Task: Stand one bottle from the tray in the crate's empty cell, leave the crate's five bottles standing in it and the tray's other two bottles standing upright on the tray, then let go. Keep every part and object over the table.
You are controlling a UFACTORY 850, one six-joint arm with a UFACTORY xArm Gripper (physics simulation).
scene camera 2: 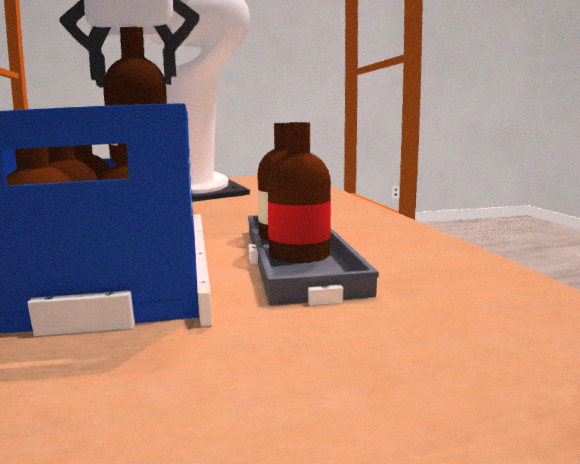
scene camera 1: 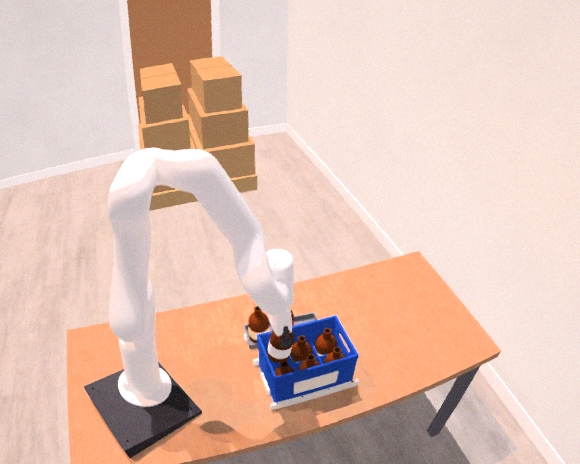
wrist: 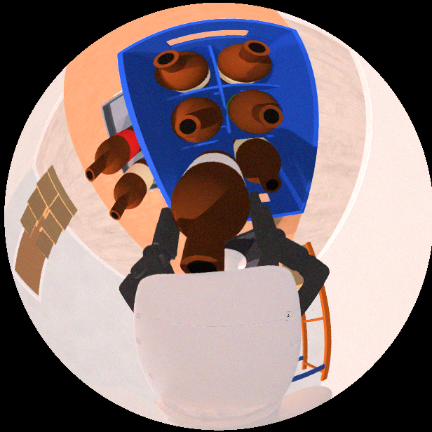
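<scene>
My gripper is shut on a brown bottle with a white label. The bottle is upright, partly down in the corner cell of the blue crate nearest the arm, on the tray's side. Its base is hidden in the wrist view. Five brown bottles stand in the other cells, one right beside it. A red-labelled bottle and a cream-labelled bottle stand upright on the grey tray.
White blocks line the crate's base, and a small white block sits at the tray's end. The arm's black base plate is at the table's near left. The tray runs beside the crate's long side.
</scene>
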